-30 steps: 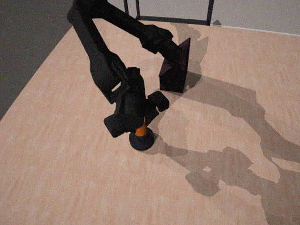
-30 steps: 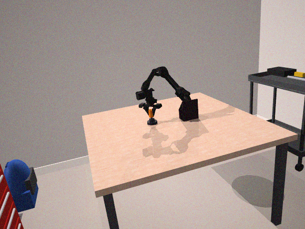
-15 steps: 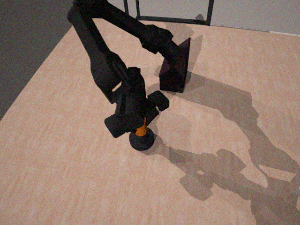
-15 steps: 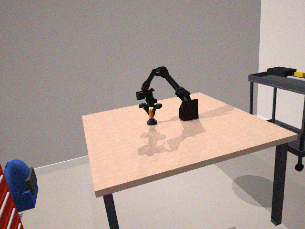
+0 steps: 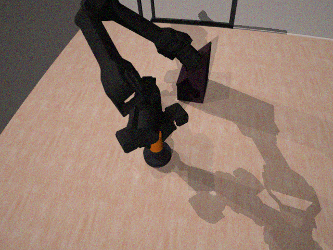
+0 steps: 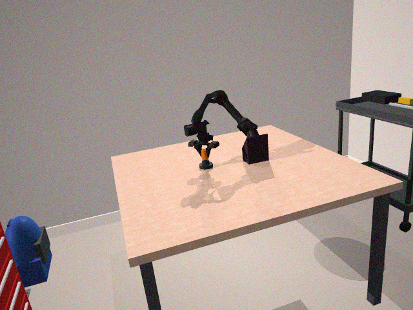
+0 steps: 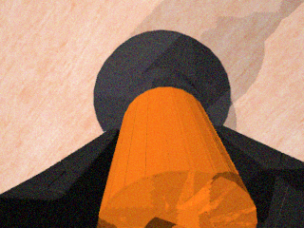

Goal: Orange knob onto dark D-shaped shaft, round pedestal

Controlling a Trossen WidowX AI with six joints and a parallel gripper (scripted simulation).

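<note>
My gripper tip is now 30 mm above the round pedestal. From my gripper tip the other things lie so: orange knob: 20 mm above.
</note>
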